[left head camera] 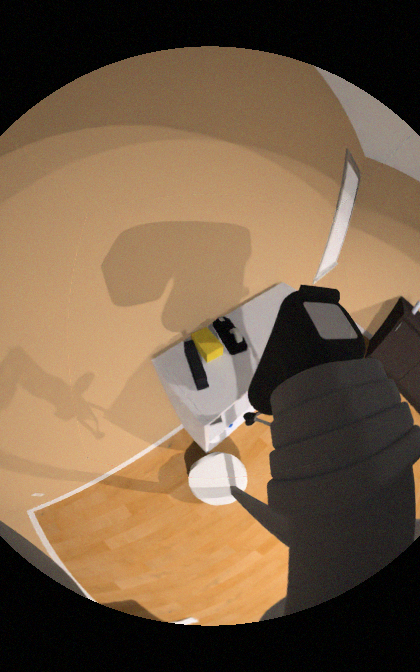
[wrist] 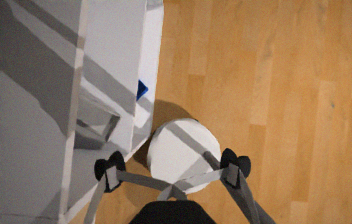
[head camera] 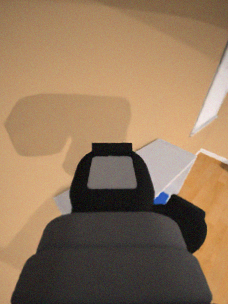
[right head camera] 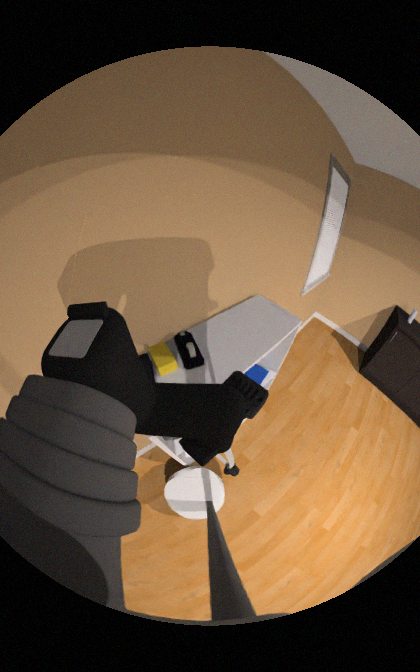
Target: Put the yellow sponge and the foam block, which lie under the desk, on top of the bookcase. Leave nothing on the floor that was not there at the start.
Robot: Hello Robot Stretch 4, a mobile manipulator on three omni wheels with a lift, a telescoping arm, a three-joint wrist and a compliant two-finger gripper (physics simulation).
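Pixels of known places: gripper, between the fingertips: (wrist: 172, 162); robot's base, origin of its link: (wrist: 182, 151).
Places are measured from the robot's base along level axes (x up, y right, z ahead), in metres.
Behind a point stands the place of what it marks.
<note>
The yellow sponge (left head camera: 207, 345) (right head camera: 163, 358) lies on top of the grey-white bookcase (head camera: 167, 157) {x 1.032, y 0.340, z 0.698 m} (left head camera: 265, 307) (right head camera: 250, 320) (wrist: 30, 145) {x 1.032, y -0.025, z 0.308 m}, between two black objects. My gripper (wrist: 172, 162) {x 1.041, y 0.087, z 0.171 m} is open and empty, its fingertips wide apart in the wrist view. It hangs by the bookcase's open front edge, above the white round object, apart from the sponge. The arm and wrist hide part of the bookcase in the head views. I cannot make out the foam block or the desk.
A long black bar (left head camera: 196, 365) and a black object with grey parts (left head camera: 230, 335) (right head camera: 189, 350) lie on the bookcase top. Blue items (head camera: 161, 198) (right head camera: 256, 374) (wrist: 142, 90) are inside it. A white round object (left head camera: 215, 480) (right head camera: 190, 495) (wrist: 180, 150) {x 0.187, y 0.014, z 0.042 m} stands before it. Dark brown furniture (left head camera: 395, 350) (right head camera: 395, 365) stands right.
</note>
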